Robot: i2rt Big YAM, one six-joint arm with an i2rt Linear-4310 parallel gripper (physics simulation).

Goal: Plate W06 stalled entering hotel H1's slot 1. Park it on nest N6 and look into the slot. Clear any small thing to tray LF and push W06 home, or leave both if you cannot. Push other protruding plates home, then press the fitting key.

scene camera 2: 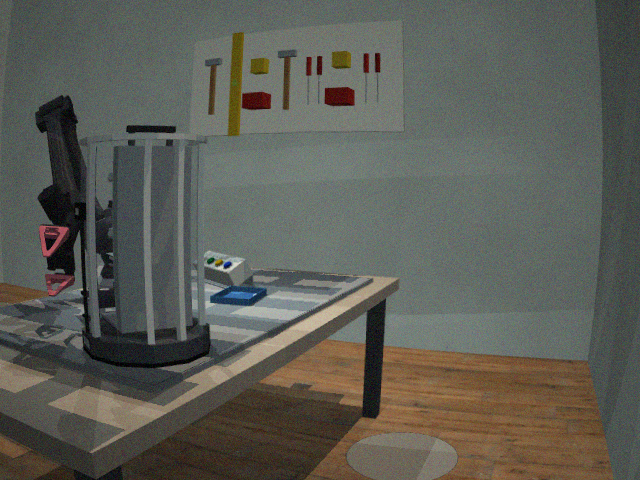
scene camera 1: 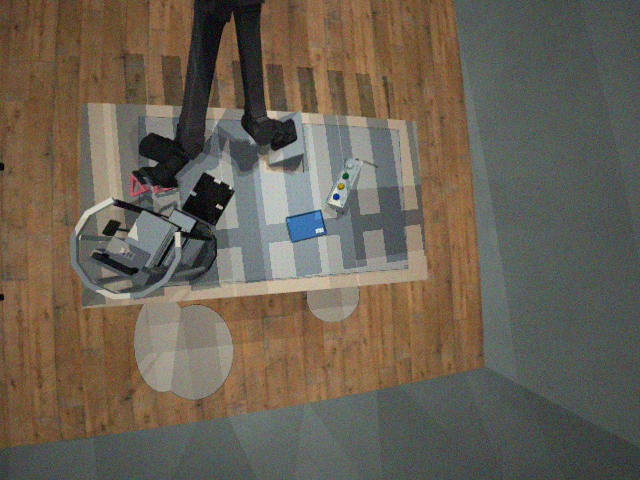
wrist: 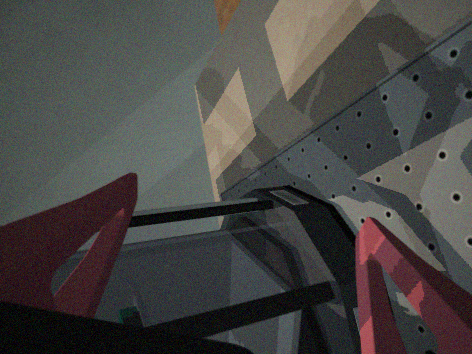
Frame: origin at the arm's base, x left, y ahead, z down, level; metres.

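Seen in the pictures: gripper, fingertip midpoint: (scene camera 2: pixel 49 276) (scene camera 1: pixel 143 193) (wrist: pixel 250 206); arm's base, link origin: (scene camera 1: pixel 283 135).
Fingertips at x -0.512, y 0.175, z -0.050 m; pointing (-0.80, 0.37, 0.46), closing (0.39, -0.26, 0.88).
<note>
Offsets run from my fingertips to a thing's top centre. "spot": to the spot under its first point.
Hotel H1 (scene camera 1: pixel 84 215) (scene camera 2: pixel 149 351) (wrist: pixel 325 225) is an upright barred cage on a dark base at the table's left end. My gripper (scene camera 1: pixel 149 190) (scene camera 2: pixel 55 266) (wrist: pixel 250 206) is open and empty, its pink fingers beside the hotel's bars, above the table. In the wrist view a small green patch (wrist: pixel 129 315) shows inside the hotel behind a bar. Plate W06 and slot 1 cannot be made out. A black nest block {dx +0.187, dy +0.030, dz +0.051 m} (scene camera 1: pixel 209 198) with white tabs stands against the hotel; its number is unreadable. A blue tray {dx +0.551, dy +0.188, dz +0.110 m} (scene camera 1: pixel 306 225) (scene camera 2: pixel 238 295) has an unreadable label. The key box {dx +0.748, dy +0.047, dz +0.043 m} (scene camera 1: pixel 338 191) (scene camera 2: pixel 235 269) carries white, green, yellow and blue keys.
A grey block (scene camera 1: pixel 289 149) stands under the arm at the back middle. The dark arm (scene camera 1: pixel 199 77) (scene camera 2: pixel 64 149) reaches in over the back edge. The hotel's black top handle {spot: dx +0.024, dy +0.235, dz -0.275 m} (scene camera 2: pixel 150 128) stands up above its ring. A tool board (scene camera 2: pixel 175 82) hangs on the wall.
</note>
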